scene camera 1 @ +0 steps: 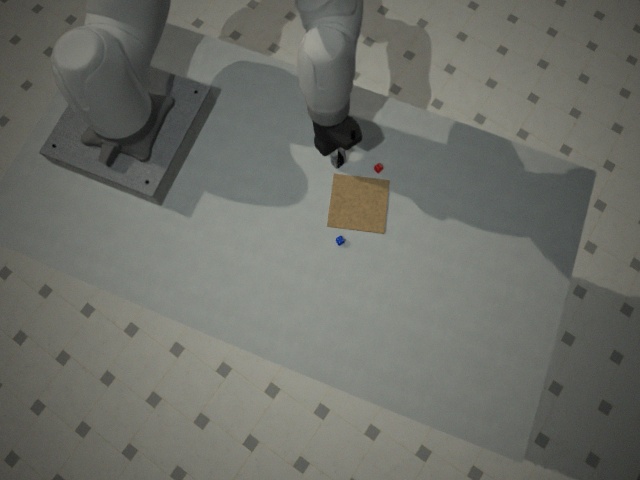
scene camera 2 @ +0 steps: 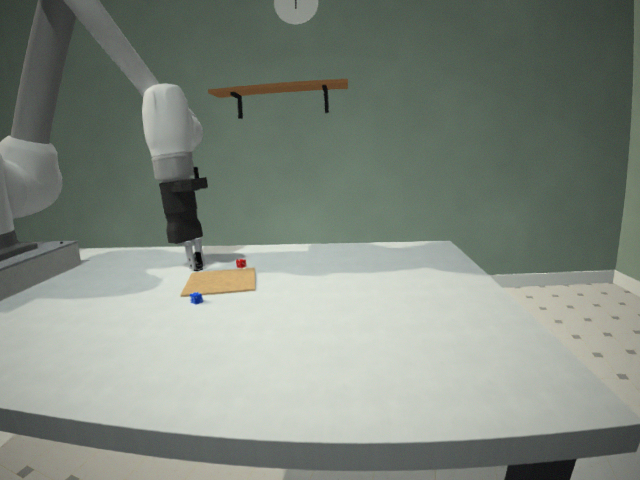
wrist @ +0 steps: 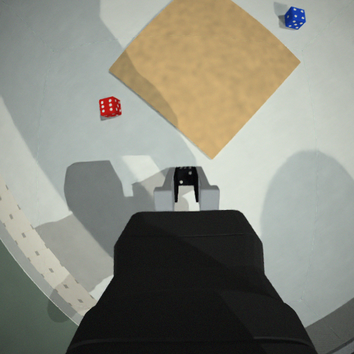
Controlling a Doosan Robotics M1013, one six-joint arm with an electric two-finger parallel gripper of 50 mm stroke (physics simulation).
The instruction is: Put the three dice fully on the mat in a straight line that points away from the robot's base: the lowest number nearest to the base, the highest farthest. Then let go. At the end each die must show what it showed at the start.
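My gripper is shut on the black die, down low by the table, just off the mat's edge on the arm's side. Two white pips show on the black die in the wrist view. The red die lies on the table beside the mat, with six pips on its upper face. The blue die lies off the mat's opposite side; its upper face is too small to read surely. The tan square mat has no die on it.
The robot's base plate stands on the left of the table in the first scene view. A wooden shelf hangs on the back wall, well above the table. Arm shadows fall across the table and a corner of the mat.
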